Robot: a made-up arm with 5 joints.
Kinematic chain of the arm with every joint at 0, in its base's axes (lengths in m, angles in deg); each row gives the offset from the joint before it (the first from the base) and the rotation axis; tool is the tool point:
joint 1: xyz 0 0 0.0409 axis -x
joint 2: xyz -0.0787 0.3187 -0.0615 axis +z
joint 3: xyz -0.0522 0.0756 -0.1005 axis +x
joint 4: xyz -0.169 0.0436 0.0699 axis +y
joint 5: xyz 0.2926 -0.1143 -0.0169 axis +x
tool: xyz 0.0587 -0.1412 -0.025
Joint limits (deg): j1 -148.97..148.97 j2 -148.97..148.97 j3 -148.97..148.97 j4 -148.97..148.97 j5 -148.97..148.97
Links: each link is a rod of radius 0.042 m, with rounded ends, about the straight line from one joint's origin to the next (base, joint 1, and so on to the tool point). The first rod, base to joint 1, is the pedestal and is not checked.
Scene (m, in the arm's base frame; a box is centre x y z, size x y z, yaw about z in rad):
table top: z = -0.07
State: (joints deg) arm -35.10 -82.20 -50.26 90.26 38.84
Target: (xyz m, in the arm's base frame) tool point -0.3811 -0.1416 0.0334
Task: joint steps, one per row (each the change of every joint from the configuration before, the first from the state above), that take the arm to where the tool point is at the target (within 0.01 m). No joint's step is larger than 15 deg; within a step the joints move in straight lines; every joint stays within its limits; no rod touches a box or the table.
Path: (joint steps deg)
1: -13.39 11.81 -6.65 0.67 -2.56
2: -13.39 11.80 -6.66 0.67 -2.55
3: -13.39 11.81 -6.65 0.67 -2.56
4: -13.39 11.81 -6.65 0.67 -2.56
5: -13.39 11.80 -6.66 0.67 -2.55
6: -13.40 11.81 -6.65 0.67 -2.56
7: -13.39 11.80 -6.65 0.67 -2.56
8: -13.39 11.81 -6.66 0.67 -2.55

